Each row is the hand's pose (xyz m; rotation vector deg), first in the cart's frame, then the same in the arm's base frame.
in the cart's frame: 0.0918 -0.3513 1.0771 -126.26 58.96 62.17
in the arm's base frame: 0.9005 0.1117 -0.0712 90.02 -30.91 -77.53
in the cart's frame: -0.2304 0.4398 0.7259 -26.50 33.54 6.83
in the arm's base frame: -0.0174 0.0104 -0.0869 -90.86 76.49 53.92
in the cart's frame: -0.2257 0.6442 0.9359 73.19 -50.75 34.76
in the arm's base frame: -0.1410 0.2762 -0.0833 47.90 41.82 46.28
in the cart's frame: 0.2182 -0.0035 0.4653 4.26 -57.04 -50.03
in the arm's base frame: 0.4630 -0.3000 -0.4590 -35.03 -17.50 22.95
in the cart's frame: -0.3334 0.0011 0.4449 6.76 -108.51 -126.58
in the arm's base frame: 0.2626 -0.4225 0.0405 -11.58 -91.58 -30.58
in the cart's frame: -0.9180 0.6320 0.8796 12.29 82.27 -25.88
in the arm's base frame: -0.3849 0.0880 0.5394 -84.44 106.31 -26.35
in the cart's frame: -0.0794 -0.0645 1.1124 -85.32 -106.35 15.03
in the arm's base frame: 0.5939 0.2133 0.0209 -36.86 -82.20 116.37
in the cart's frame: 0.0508 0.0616 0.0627 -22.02 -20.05 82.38
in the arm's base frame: 0.2354 -0.6771 -0.4409 -13.62 61.94 136.59
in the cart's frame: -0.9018 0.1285 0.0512 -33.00 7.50 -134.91
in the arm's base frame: -0.1571 -0.8459 0.4132 -98.66 -39.22 -60.66
